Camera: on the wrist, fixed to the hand. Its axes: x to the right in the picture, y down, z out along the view.
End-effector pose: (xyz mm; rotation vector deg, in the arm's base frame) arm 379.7 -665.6 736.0 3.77 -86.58 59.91
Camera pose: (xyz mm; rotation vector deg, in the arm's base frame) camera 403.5 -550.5 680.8 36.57 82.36 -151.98
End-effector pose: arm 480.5 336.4 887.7 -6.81 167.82 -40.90
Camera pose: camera 455.6 455.0 934.3 88.28 89.00 -47.78
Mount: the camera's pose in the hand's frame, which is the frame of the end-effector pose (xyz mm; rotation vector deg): 7.4 84.6 -98.2 29.26 -23.68 88.18
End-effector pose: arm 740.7 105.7 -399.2 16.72 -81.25 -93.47
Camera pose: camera 844.7 43.6 -352.6 -43.46 -92.16 -2.63
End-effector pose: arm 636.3 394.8 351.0 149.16 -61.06 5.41
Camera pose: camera 589.0 364.9 468.2 -64.33 144.33 -8.16
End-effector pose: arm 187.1 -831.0 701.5 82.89 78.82 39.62
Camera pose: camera 133.9 -787.3 811.5 160.56 -8.95 48.86
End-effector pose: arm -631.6 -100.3 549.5 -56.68 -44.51 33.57
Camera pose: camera -556.5 -107.6 443.9 -47.98 -1.23 128.08
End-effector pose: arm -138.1 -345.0 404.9 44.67 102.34 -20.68
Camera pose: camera -154.6 -222.2 443.8 113.49 19.85 5.58
